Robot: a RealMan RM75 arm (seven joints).
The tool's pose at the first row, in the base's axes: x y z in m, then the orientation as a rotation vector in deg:
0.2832, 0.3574, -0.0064, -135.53, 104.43, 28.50
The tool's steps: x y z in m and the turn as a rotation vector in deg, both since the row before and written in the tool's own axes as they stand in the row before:
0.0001, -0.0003, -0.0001, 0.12, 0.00, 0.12
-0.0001, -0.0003, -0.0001, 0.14, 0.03, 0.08
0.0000, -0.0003, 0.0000, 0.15, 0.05, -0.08
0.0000, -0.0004, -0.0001, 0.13, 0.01, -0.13
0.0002, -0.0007, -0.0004, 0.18, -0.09, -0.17
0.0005, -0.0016, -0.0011, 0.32, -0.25, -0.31
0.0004, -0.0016, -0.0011, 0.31, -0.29, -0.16
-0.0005, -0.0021, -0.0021, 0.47, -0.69, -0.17
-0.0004, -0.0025, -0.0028, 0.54, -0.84, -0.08
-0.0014, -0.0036, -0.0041, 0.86, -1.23, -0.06
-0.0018, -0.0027, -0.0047, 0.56, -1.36, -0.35
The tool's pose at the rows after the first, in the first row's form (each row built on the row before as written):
0.2835, 0.3574, -0.0064, -135.36, 104.56, 28.39
0.2838, 0.3575, -0.0063, -135.23, 104.65, 28.22
0.2841, 0.3576, -0.0063, -135.23, 104.54, 28.00
0.2845, 0.3577, -0.0062, -135.26, 104.36, 27.84
0.2853, 0.3576, -0.0060, -135.22, 104.07, 27.73
0.2871, 0.3573, -0.0053, -135.09, 103.51, 27.64
0.2889, 0.3570, -0.0045, -134.82, 103.13, 27.62
0.2911, 0.3574, -0.0025, -134.19, 102.54, 27.87
0.2939, 0.3576, 0.0001, -133.34, 101.98, 28.22
0.2977, 0.3585, 0.0042, -132.01, 101.22, 28.67
0.3006, 0.3592, 0.0091, -131.02, 100.09, 29.49

